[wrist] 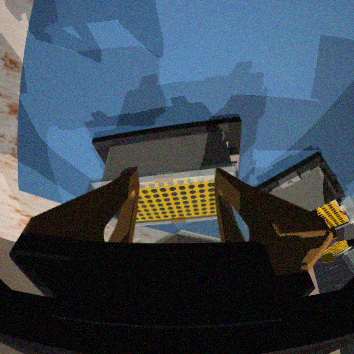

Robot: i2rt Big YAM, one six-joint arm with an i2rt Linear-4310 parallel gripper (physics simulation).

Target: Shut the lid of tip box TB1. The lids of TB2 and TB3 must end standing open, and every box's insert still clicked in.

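Places are measured from the arm's base along level axes (x up, y right, z ahead), in metres.
Pixels of known places: gripper, between the fingertips: (176, 176).
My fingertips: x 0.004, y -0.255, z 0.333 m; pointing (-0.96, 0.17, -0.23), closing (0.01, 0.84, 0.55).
Observation:
Behind a point stands the place of what it marks.
A tip box with a yellow perforated insert (176, 201) @(x -0.029, y -0.208, z 0.263 m) is in the middle of the view. Its grey, black-rimmed lid (156, 154) @(x -0.057, y -0.246, z 0.287 m) stands open on the far side. My gripper (176, 176) @(x 0.004, y -0.255, z 0.333 m) is open, with nothing between its brown fingers. The fingertips appear on either side of the insert, near the hinge side of the box; their height above it is hard to tell. A second box's open lid (299, 188) @(x -0.061, y -0.055, z 0.330 m) and yellow insert (332, 215) @(x -0.029, y 0.009, z 0.341 m) show at the right, partly behind the right finger. Another yellow insert (336, 248) @(x -0.029, y 0.229, z 0.267 m) shows below it. No TB labels are readable.
The boxes are on a blue mat (210, 30) @(x -0.087, y -0.265, z 0.398 m) crossed by arm shadows. A rust-speckled pale surface (9, 115) @(x -0.090, y -0.401, z 0.227 m) lies beyond its left edge. A dark grey panel (334, 274) is at the lower right, close to the right finger. The gripper body hides the lower part of the view.

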